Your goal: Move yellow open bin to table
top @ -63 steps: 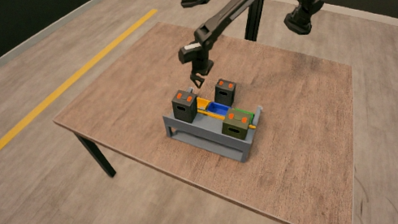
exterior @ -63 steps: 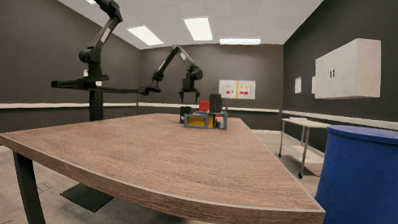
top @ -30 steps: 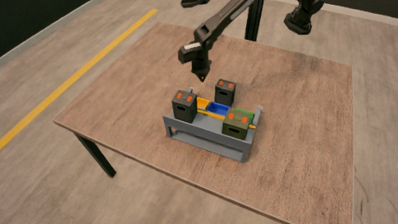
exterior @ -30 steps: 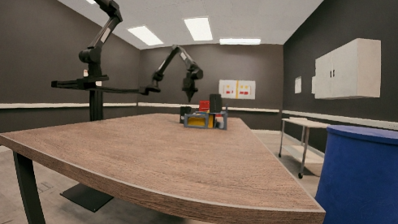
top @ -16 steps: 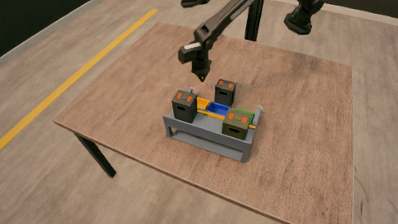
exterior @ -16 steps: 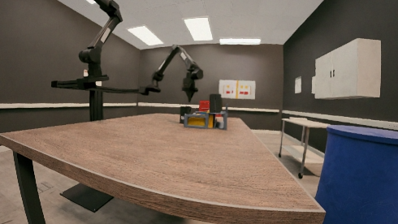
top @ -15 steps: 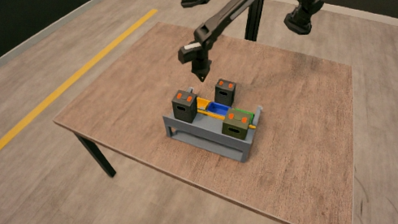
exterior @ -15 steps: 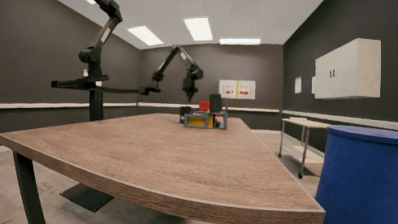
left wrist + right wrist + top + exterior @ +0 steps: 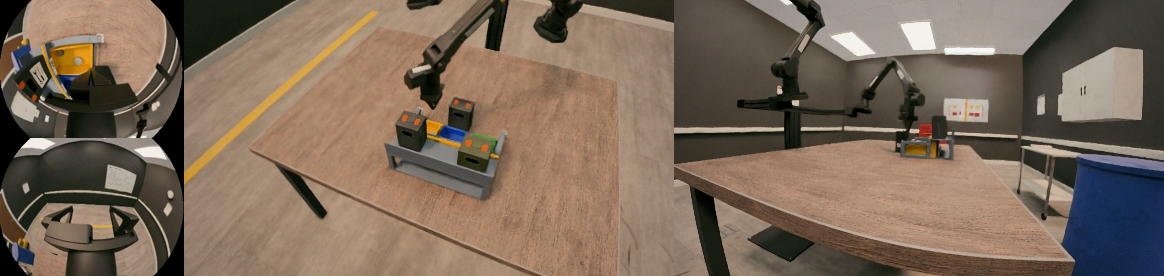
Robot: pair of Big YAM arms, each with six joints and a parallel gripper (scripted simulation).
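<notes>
The yellow open bin is 80 mm below my left hand, 80 mm ahead of it and 10 mm to the left of it. Round my left hand: grey shelf: 120 mm to the left, 100 mm ahead, 60 mm below; then dark lidded bin: 100 mm to the left, 70 mm behind, 60 mm below.
</notes>
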